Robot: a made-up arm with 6 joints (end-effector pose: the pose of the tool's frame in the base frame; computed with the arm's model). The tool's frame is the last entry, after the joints.
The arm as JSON. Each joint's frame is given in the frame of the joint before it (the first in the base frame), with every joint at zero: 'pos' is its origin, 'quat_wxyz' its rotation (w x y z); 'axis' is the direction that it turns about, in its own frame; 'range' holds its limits. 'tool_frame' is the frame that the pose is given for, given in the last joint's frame.
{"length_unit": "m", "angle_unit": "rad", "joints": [
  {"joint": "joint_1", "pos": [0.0, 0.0, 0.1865], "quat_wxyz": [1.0, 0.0, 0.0, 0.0], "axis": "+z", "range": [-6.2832, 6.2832]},
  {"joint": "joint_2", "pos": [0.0, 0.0, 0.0], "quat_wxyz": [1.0, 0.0, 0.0, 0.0], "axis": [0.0, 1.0, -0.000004], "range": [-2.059, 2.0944]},
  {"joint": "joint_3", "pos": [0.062, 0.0, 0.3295], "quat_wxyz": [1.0, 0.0, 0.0, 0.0], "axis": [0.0, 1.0, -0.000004], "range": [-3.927, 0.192]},
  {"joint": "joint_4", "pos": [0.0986, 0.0, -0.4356], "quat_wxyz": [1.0, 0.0, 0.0, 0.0], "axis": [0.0, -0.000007, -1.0], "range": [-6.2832, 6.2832]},
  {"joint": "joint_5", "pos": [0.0, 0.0, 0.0], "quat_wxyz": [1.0, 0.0, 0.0, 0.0], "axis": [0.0, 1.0, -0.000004], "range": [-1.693, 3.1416]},
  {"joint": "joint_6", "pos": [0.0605, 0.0, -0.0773], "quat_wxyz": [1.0, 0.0, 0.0, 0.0], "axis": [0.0, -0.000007, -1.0], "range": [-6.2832, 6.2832]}
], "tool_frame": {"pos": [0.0, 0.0, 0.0], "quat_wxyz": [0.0, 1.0, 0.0, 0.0]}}
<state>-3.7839 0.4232 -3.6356 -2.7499 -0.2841 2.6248</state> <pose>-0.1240 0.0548 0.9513 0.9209 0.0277 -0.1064 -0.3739</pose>
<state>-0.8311 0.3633 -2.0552 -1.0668 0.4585 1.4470</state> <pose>0.4779 -0.4977 0.6442 0.2753 0.5136 -0.5368 0.6102</pose>
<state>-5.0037 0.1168 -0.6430 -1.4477 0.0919 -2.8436</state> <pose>0.0790 0.4473 0.1113 0.2567 -0.9013 0.3480 -0.0274</pose>
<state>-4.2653 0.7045 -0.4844 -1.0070 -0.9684 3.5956</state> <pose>-0.2105 0.2475 -0.0547 0.1499 0.8582 -0.2968 -0.3911</pose>
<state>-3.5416 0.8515 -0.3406 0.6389 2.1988 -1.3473</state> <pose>-0.1069 -0.0183 -0.0358 0.4155 0.0929 0.2762 -0.8617</pose>
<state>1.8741 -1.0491 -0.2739 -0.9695 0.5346 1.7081</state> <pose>-0.0959 0.2716 0.3763 0.4132 -0.7910 -0.3458 -0.2899</pose>
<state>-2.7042 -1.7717 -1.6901 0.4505 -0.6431 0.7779</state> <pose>0.5758 0.3148 0.5613 0.5833 0.0411 0.4511 0.6742</pose>
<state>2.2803 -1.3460 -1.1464 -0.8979 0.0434 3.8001</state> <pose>0.0330 -0.1070 0.8121 0.4979 -0.3108 0.1168 0.8011</pose>
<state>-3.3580 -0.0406 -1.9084 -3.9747 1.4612 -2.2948</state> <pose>-0.4636 0.0487 0.8399 0.8919 0.4005 -0.0935 0.1880</pose>
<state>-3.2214 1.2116 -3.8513 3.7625 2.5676 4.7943</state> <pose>-0.3663 0.0834 0.6818 0.3368 0.4253 0.7622 0.3531</pose>
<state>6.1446 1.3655 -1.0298 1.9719 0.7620 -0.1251</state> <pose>0.2549 -0.0266 -0.3443 0.2127 -0.4655 0.8181 0.2623</pose>
